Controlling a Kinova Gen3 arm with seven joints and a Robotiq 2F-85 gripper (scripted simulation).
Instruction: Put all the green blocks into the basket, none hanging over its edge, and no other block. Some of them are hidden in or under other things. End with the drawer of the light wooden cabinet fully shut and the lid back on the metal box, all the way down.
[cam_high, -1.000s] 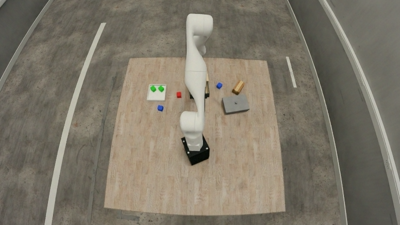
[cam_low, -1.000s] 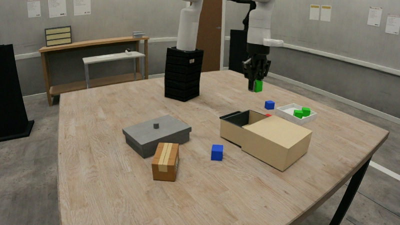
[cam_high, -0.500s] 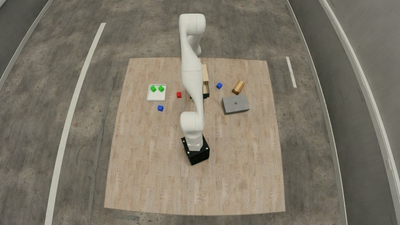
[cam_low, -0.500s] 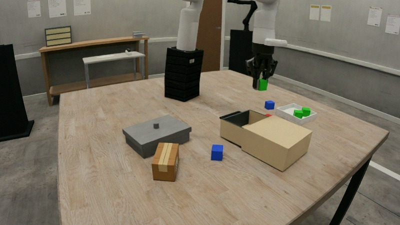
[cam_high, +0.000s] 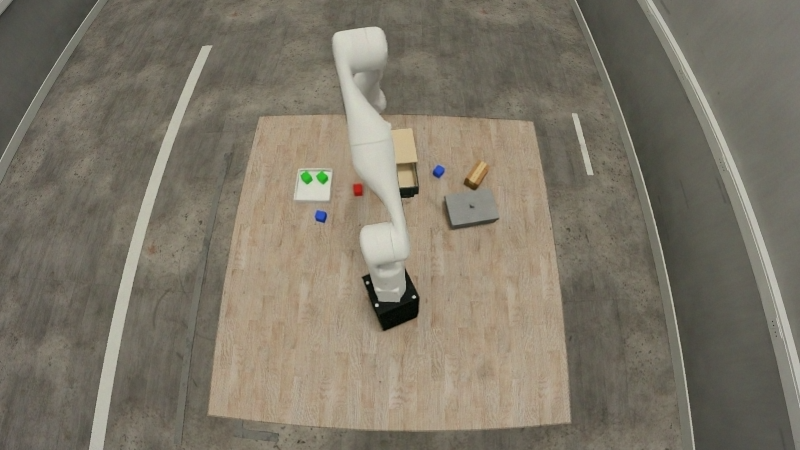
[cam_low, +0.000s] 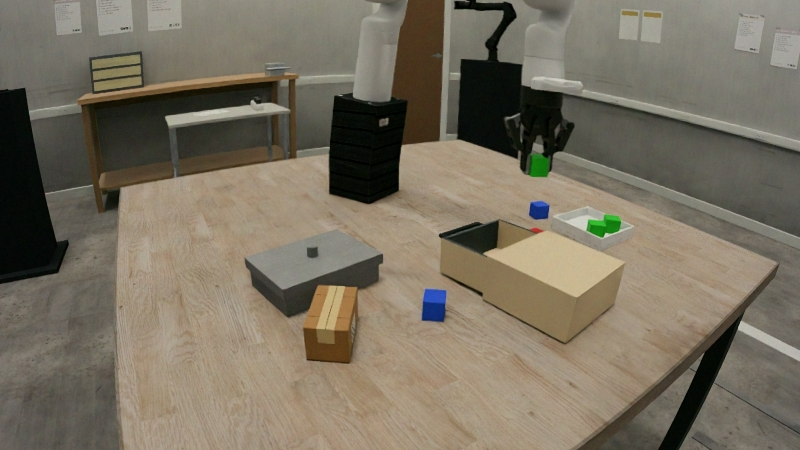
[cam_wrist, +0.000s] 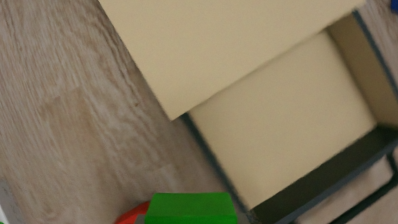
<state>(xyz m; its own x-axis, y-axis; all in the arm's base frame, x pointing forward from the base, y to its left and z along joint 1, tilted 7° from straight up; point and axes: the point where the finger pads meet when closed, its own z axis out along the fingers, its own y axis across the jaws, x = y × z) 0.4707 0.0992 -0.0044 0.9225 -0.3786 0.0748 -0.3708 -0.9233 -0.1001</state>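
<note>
The white basket lies 240 mm to the left of my hand, 180 mm below it and 20 mm behind it. From my hand the other things lie so: light wooden cabinet (150 mm below, 80 mm to the right, 80 mm ahead); then red block (170 mm below, 60 mm to the left, 30 mm behind); then drawer (150 mm below, 90 mm to the right, 20 mm ahead).
</note>
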